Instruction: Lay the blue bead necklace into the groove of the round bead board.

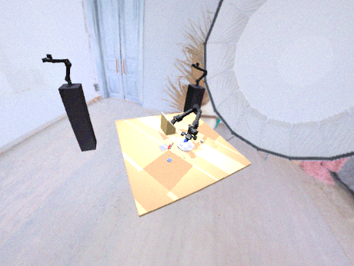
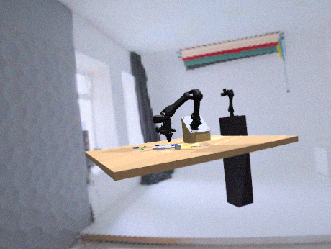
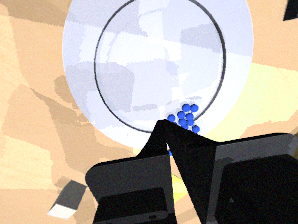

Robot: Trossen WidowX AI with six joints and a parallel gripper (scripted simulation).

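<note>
The round bead board lies 30 mm to the right of my gripper tip, 30 mm below it and 20 mm ahead of it. Round my gripper tip: yellow flat piece (130 mm to the left, 110 mm behind, 40 mm below); red-and-grey object (220 mm to the right, 30 mm below); white cylinder (200 mm to the left, 20 mm below, 20 mm ahead).
</note>
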